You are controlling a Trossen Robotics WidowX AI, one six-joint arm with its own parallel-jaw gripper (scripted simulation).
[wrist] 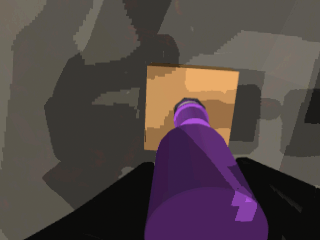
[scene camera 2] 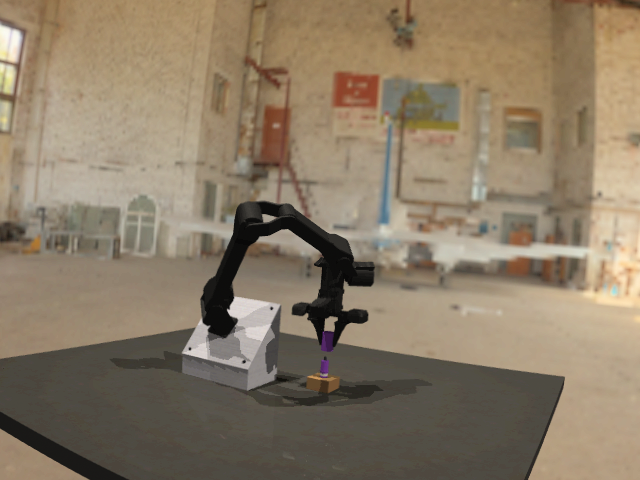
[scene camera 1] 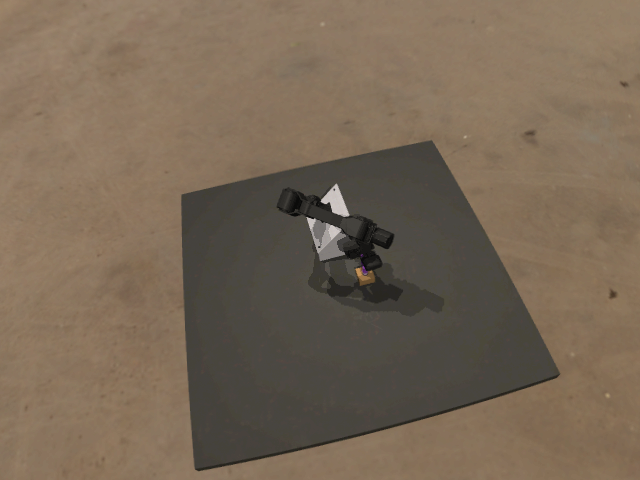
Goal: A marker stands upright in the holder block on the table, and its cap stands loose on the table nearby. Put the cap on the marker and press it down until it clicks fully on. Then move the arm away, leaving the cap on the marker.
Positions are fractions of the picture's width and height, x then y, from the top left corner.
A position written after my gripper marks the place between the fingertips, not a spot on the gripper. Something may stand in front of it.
Note:
My gripper (scene camera 2: 0.51, 0.72) holds a purple cap (wrist: 0.61, 0.76).
My gripper shows as well in the wrist view (wrist: 0.61, 0.71) and in scene camera 1 (scene camera 1: 0.57, 0.54).

